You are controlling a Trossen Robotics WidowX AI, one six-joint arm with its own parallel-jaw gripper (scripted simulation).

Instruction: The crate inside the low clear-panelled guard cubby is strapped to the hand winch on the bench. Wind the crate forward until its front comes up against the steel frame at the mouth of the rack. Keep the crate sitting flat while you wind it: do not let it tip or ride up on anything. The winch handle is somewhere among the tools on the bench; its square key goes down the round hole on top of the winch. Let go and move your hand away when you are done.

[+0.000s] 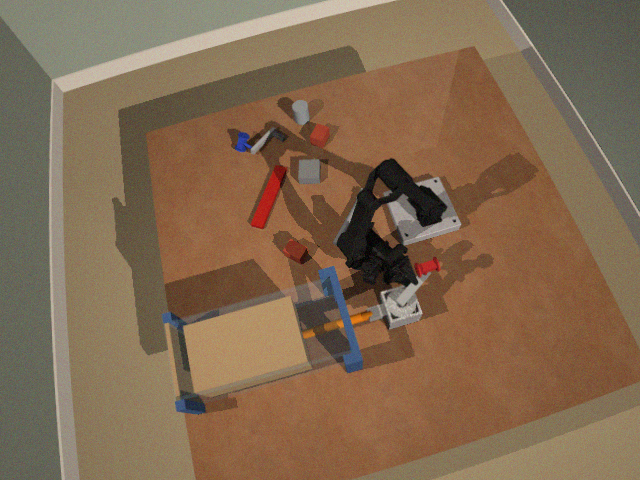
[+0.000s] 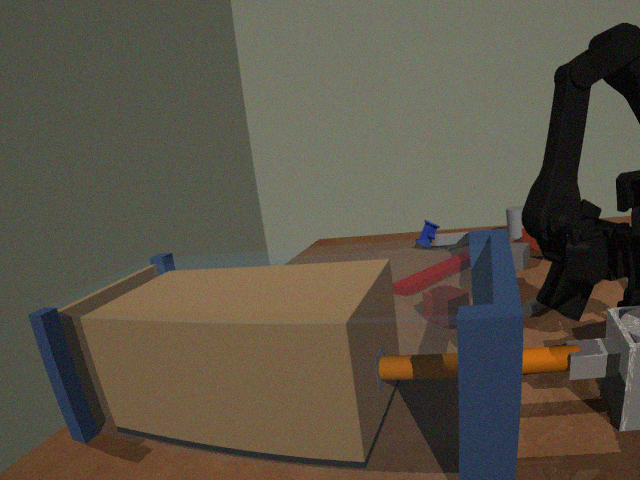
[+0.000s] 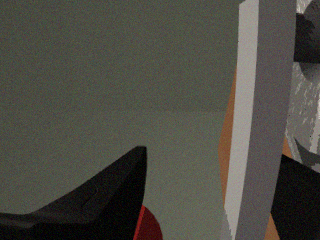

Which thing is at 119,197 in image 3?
My gripper.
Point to a long red bar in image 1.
At 260,217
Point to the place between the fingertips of my gripper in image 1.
416,287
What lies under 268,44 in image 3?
A winch handle.
